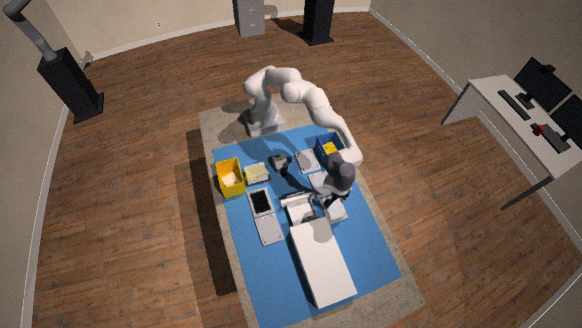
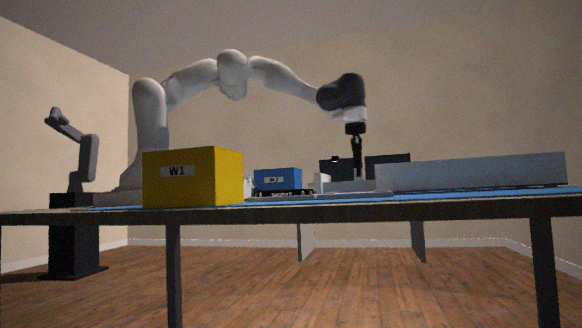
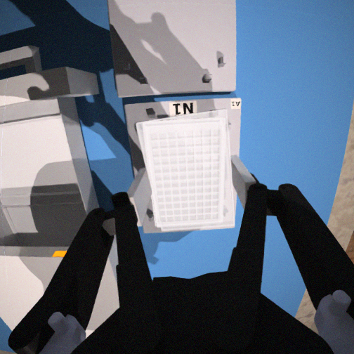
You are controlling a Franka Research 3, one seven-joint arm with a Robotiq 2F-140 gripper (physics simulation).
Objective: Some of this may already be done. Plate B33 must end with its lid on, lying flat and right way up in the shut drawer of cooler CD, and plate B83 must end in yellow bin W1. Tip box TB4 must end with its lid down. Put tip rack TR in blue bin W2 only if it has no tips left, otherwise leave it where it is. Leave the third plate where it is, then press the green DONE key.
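Note:
My gripper [image 3: 189, 173] [image 2: 358, 175] is shut on a clear lid [image 3: 215, 115]. The lid lies over a white well plate [image 3: 186, 175] on the grey nest N1 [image 3: 230, 107], slightly turned against it; any gap between them cannot be told. The plate's label does not show. The cooler [image 1: 322, 265] [image 2: 470, 172] has its drawer [image 1: 299, 212] [image 3: 35, 135] open, beside the nest. Yellow bin W1 [image 1: 223, 171] [image 2: 178, 187] holds a white object [image 1: 231, 180]. Blue bin W2 [image 1: 320, 146] [image 2: 295, 176] holds a yellow object [image 1: 329, 147]. A box with a pale yellow top [image 1: 256, 172] stands beside W1.
A small device with a green spot [image 1: 279, 161] stands between the box and a grey nest [image 1: 307, 161]. A dark rectangular object [image 1: 260, 201] sits on another nest, with a further nest [image 1: 269, 229] beside it. The drawer front [image 1: 296, 198] stands close to my gripper's left.

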